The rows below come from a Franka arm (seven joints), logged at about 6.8 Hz.
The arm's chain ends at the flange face. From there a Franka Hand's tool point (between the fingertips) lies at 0.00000 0.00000 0.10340 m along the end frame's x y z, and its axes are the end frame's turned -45 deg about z.
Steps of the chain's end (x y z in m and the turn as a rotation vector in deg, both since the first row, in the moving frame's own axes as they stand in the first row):
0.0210, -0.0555, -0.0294, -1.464, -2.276, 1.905
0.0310, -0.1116, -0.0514, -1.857, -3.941, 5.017
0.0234, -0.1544, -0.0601, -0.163, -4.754, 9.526
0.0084, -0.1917, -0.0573, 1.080, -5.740, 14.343
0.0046, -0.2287, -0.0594, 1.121, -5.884, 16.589
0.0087, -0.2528, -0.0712, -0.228, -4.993, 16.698
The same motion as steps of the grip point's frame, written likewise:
0.0493, -0.0255, -0.0295, 0.574, -2.645, 1.905
0.0936, -0.0600, -0.0517, 1.474, -4.100, 5.017
0.1200, -0.0990, -0.0605, 3.246, -3.477, 9.526
0.1367, -0.1389, -0.0578, 4.822, -3.295, 14.343
0.1603, -0.1681, -0.0600, 4.953, -3.368, 16.589
0.1792, -0.1796, -0.0716, 3.369, -3.692, 16.698

